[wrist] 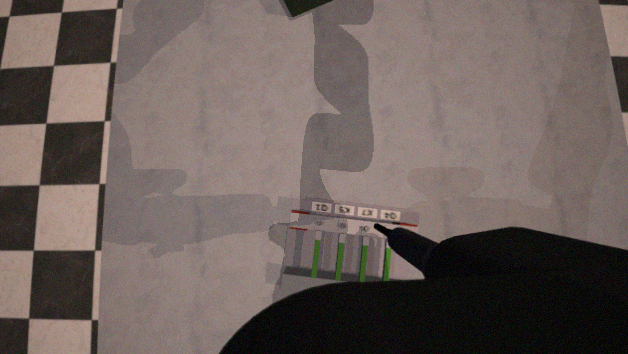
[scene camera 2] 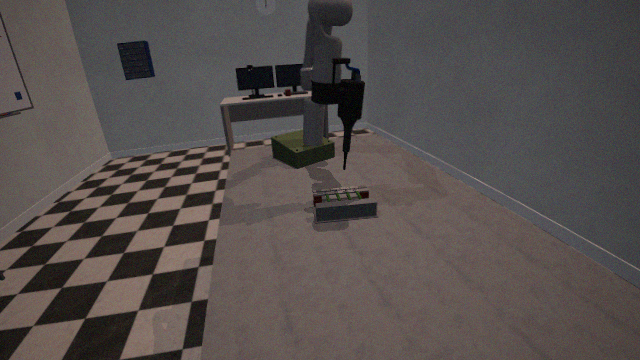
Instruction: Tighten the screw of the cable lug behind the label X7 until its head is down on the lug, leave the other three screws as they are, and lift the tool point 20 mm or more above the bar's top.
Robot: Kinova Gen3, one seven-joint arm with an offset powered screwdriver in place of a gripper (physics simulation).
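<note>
My screwdriver has no fingers. It points down, and its tip is in the air above the terminal box. In the wrist view the labels Q1, K5, X7 and Q4 read upside down along the bar. The screw at X7 shows just left of the tip. The screws at Q1 and K5 lie further left; the screw at Q4 is hidden behind the tool. Head heights are too small to tell.
Green cables run from the lugs toward the box's grey wall. The green robot base stands behind the box. A desk with two monitors is at the back wall. Arm shadows fall on the grey floor.
</note>
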